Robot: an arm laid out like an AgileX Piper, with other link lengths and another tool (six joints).
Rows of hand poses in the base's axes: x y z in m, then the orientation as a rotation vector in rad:
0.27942, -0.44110, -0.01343, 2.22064, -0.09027, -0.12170
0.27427, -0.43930, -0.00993, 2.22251, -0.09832, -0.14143
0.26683, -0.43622, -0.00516, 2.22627, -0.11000, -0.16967
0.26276, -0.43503, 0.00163, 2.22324, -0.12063, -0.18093
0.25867, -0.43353, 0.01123, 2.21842, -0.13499, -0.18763
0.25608, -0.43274, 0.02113, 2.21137, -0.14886, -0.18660
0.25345, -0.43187, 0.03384, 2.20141, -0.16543, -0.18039
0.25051, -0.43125, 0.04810, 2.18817, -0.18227, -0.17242
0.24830, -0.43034, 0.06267, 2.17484, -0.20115, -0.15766
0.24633, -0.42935, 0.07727, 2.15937, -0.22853, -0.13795
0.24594, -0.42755, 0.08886, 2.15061, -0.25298, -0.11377
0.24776, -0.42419, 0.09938, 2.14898, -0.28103, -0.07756
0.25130, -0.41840, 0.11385, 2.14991, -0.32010, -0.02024
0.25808, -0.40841, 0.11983, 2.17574, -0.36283, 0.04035
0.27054, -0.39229, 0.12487, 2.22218, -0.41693, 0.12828
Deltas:
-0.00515, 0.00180, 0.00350, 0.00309, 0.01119, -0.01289
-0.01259, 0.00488, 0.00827, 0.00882, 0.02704, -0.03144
-0.01666, 0.00607, 0.01506, 0.00663, 0.03154, -0.04314
-0.02075, 0.00757, 0.02466, 0.00235, 0.03156, -0.05593
-0.02334, 0.00836, 0.03456, -0.00474, 0.02636, -0.06563
-0.02597, 0.00923, 0.04727, -0.01507, 0.01664, -0.07549
-0.02891, 0.00985, 0.06153, -0.02871, 0.00572, -0.08499
-0.03112, 0.01076, 0.07610, -0.04283, -0.01091, -0.09359
-0.03309, 0.01175, 0.09070, -0.05905, -0.03420, -0.10671
-0.03348, 0.01355, 0.10229, -0.06865, -0.06019, -0.11603
-0.03166, 0.01691, 0.11281, -0.07130, -0.09672, -0.12354
-0.02812, 0.02270, 0.12728, -0.07105, -0.15281, -0.13150
-0.02134, 0.03269, 0.13326, -0.04436, -0.21315, -0.14043
-0.00888, 0.04881, 0.13830, 0.00550, -0.29678, -0.14739

